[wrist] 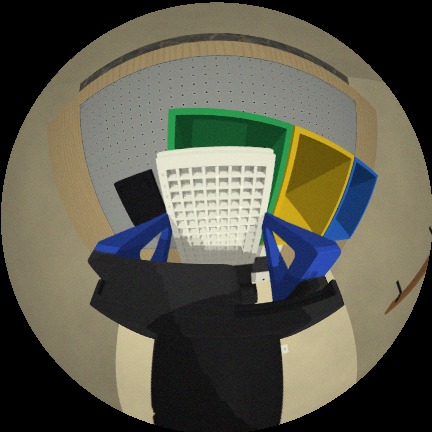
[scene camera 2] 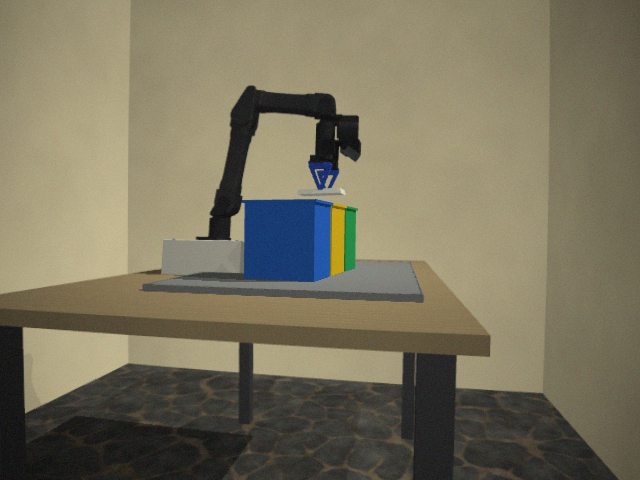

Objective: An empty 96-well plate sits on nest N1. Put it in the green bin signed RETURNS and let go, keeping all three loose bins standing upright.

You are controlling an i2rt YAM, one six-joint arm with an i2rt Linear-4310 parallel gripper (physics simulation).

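Frame: origin at the arm's base, x ahead, y left, z up, level; millimetres.
Seen in the pictures: gripper, fingertip midpoint: (wrist: 216,217) (scene camera 2: 323,191); arm's base, link origin: (wrist: 239,264) (scene camera 2: 218,243).
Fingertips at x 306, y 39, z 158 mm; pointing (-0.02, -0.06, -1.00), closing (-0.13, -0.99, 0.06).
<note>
Pixels of each thing's top centre, then the offset from my fingertips to it. Level surfaces: height alone.
- white 96-well plate, top centre: (wrist: 217,226) (scene camera 2: 321,189) 0 mm left, 5 mm back, 8 mm up
- green bin, top centre: (wrist: 226,190) (scene camera 2: 323,207) 13 mm right, 1 mm ahead, 47 mm down
- yellow bin, top centre: (wrist: 315,199) (scene camera 2: 307,204) 143 mm right, 27 mm back, 47 mm down
- blue bin, top centre: (wrist: 354,206) (scene camera 2: 288,201) 273 mm right, 55 mm back, 47 mm down
- grey perforated board, surface height: 227 mm down
- wooden table, surface height: 240 mm down
The white 96-well plate (scene camera 2: 320,192) (wrist: 216,200) is held about level between the blue fingers of my gripper (scene camera 2: 322,187) (wrist: 216,217), which is shut on it. In the wrist view the plate covers the near part of the green bin (scene camera 2: 350,240) (wrist: 220,131), with the bin's far part open to view. In the scene view the plate hangs a little above the height of the bin rims. The yellow bin (scene camera 2: 337,240) (wrist: 320,175) and the blue bin (scene camera 2: 279,240) (wrist: 356,197) stand beside the green one in a row. All three are upright. The RETURNS sign is not visible.
A black block, probably nest N1 (wrist: 140,197), lies left of the green bin in the wrist view, partly hidden by the plate. The bins stand on a grey perforated board (scene camera 2: 382,284) (wrist: 125,135) on the wooden table (scene camera 2: 232,320). A white box (scene camera 2: 201,256) supports the arm.
</note>
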